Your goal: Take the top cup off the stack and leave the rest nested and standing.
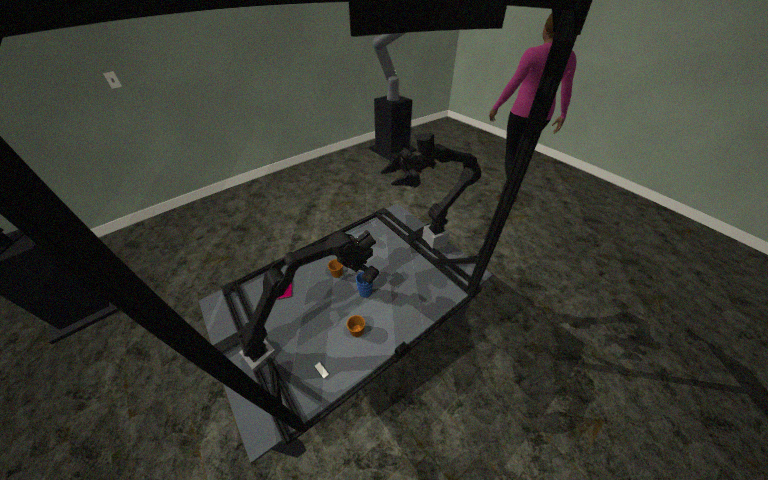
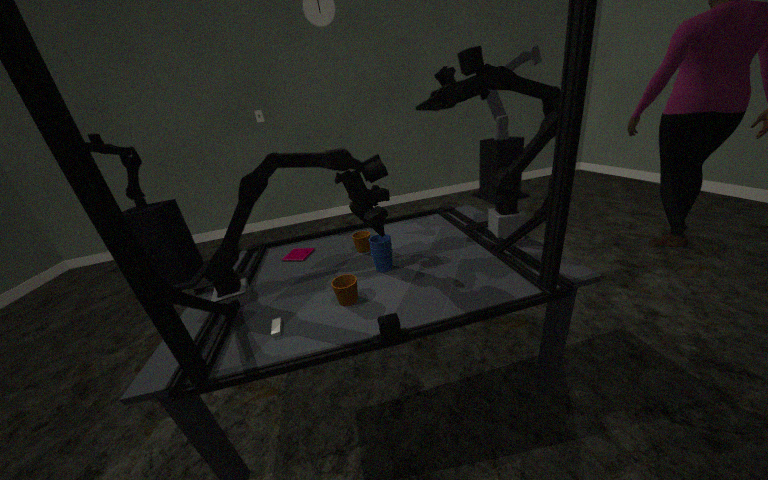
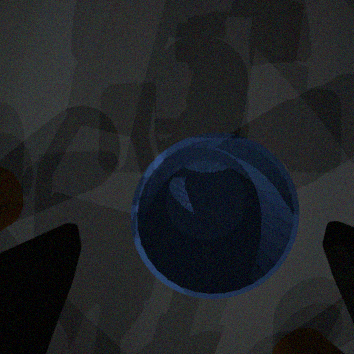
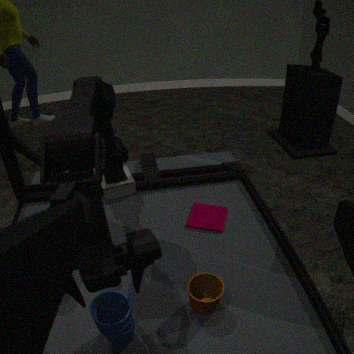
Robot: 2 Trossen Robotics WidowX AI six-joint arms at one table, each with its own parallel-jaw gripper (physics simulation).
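Seen in the pictures: left gripper, fingertip midpoint: point(image 1: 362, 274) point(image 2: 377, 231) point(image 3: 205, 237) point(image 4: 110, 298); right gripper, fingertip midpoint: point(image 1: 385, 178) point(image 2: 417, 108) point(image 4: 215, 214); left arm's base at its link origin: point(image 1: 256, 350) point(image 2: 229, 289) point(image 4: 114, 176); right arm's base at its link origin: point(image 1: 436, 229) point(image 2: 506, 211).
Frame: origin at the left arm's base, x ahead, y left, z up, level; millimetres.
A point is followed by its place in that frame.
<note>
A stack of nested blue cups point(image 1: 364, 286) {x 465, y -144, z 55 mm} point(image 2: 381, 252) point(image 3: 277, 211) {x 490, y -152, z 55 mm} point(image 4: 112, 316) {x 474, y -123, z 8 mm} stands upright near the middle of the grey table point(image 1: 415, 305) {x 581, y -340, z -42 mm} point(image 2: 454, 286) {x 613, y -345, z -42 mm}. My left gripper point(image 1: 366, 274) {x 489, y -114, z 94 mm} point(image 2: 379, 230) {x 489, y -114, z 94 mm} point(image 3: 205, 237) {x 489, y -114, z 94 mm} point(image 4: 110, 298) {x 489, y -114, z 94 mm} is open and empty. It hangs straight over the stack, with one finger on each side of the rim and just above it. My right gripper point(image 1: 403, 173) point(image 2: 425, 105) {x 702, y -70, z 443 mm} is open and empty, held high beyond the far end of the table.
One orange cup point(image 1: 335, 268) {x 495, y 87, z -31 mm} point(image 2: 361, 240) {x 472, y 32, z 14 mm} point(image 4: 205, 291) {x 464, y 81, z -34 mm} stands close behind the stack, another point(image 1: 355, 325) {x 339, y -201, z -38 mm} point(image 2: 345, 289) {x 319, y -256, z 18 mm} towards the front. A pink square point(image 1: 286, 291) {x 251, y 166, z -34 mm} point(image 2: 298, 254) {x 241, y 190, z -34 mm} point(image 4: 207, 216) {x 246, y 197, z -34 mm} and a small white block point(image 1: 321, 370) {x 121, y -234, z -30 mm} point(image 2: 275, 326) {x 120, y -235, z -30 mm} lie near the left arm's base.
</note>
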